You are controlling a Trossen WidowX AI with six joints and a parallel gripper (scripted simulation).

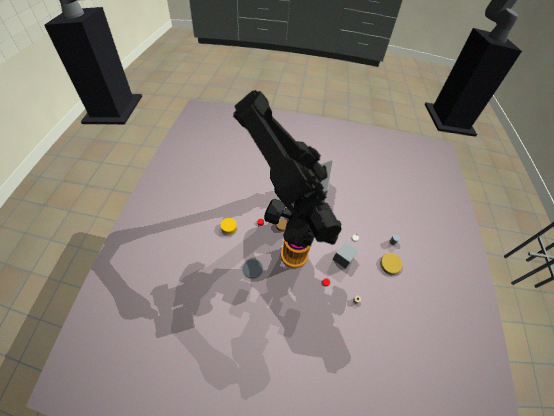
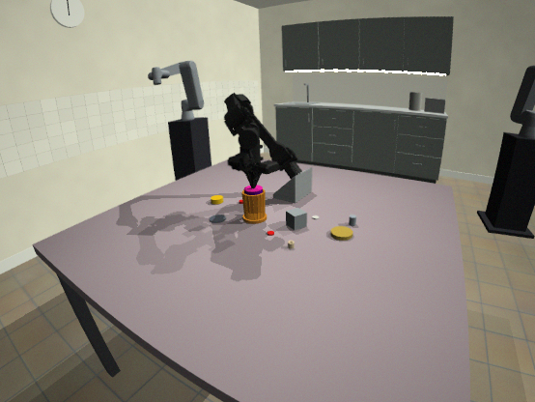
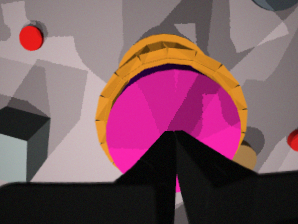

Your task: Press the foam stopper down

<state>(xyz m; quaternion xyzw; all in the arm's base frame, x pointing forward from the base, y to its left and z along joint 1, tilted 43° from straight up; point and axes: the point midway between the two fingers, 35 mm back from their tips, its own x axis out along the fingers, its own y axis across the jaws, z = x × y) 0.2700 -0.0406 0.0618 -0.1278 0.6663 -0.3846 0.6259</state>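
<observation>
Right now my hand is 5 cm above the magenta foam stopper. Also, from my hand: grey cube (15 cm to the left, 12 cm below); red button (15 cm below, 10 cm to the left, 8 cm ahead); brown disc (14 cm below, 10 cm behind, 4 cm to the right).
</observation>
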